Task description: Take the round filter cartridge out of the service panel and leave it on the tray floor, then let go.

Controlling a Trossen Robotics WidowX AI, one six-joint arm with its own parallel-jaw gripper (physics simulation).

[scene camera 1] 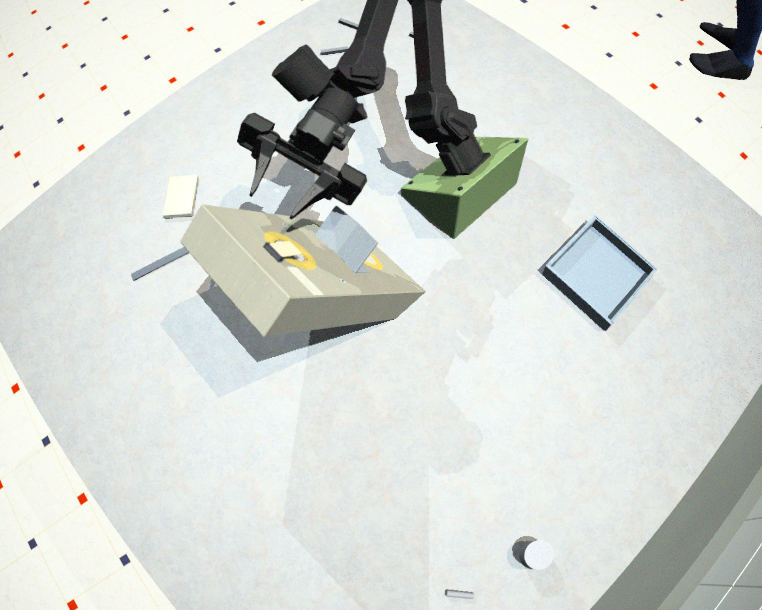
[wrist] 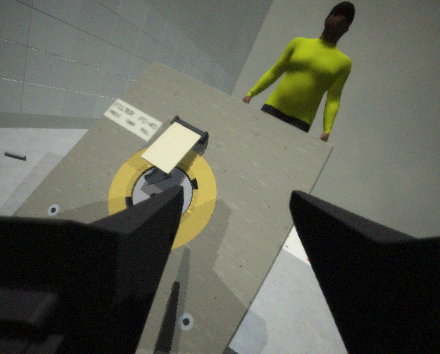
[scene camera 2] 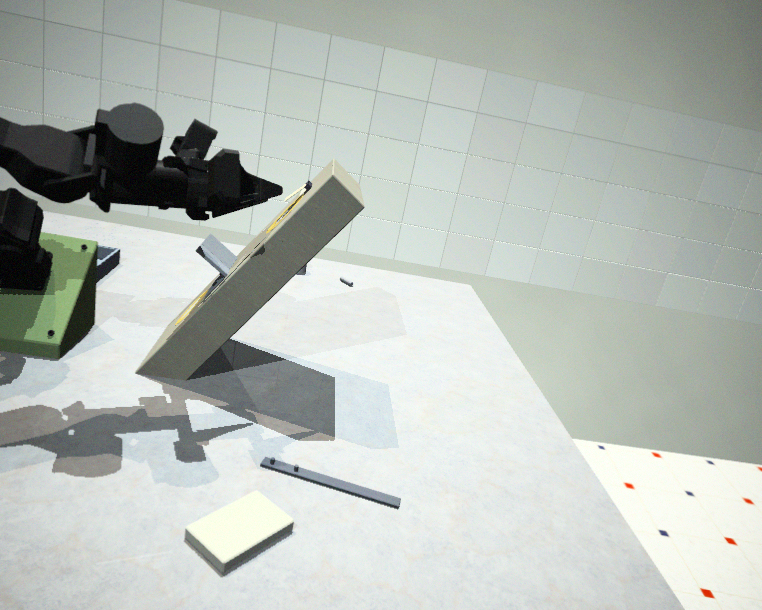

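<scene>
The beige service panel (scene camera 1: 241, 273) (scene camera 2: 273, 267) (wrist: 260, 165) stands tilted. The round grey filter cartridge (scene camera 1: 297, 256) (wrist: 159, 189) sits in its upper yellow ring (wrist: 204, 175). A cream flap (wrist: 172, 147) on a dark bracket overhangs the cartridge's edge. My gripper (scene camera 1: 272, 205) (scene camera 2: 279, 189) (wrist: 237, 196) is open and empty, its tips a little off the panel face. In the wrist view the left finger overlaps the cartridge's lower right part, and the right finger appears near the panel's right edge. The blue tray (scene camera 1: 575, 297) (scene camera 2: 109, 265) lies on the table, far from the gripper.
A tilted grey-blue lid (scene camera 1: 348, 238) (scene camera 2: 217, 255) sticks out over the panel's lower ring (scene camera 1: 373, 260). The green base (scene camera 1: 489, 184) (scene camera 2: 69, 305) stands between panel and tray. A cream block (scene camera 1: 181, 196) (scene camera 2: 238, 531), dark bar (scene camera 1: 158, 263) (scene camera 2: 330, 482) and white cylinder (scene camera 1: 538, 554) are on the table.
</scene>
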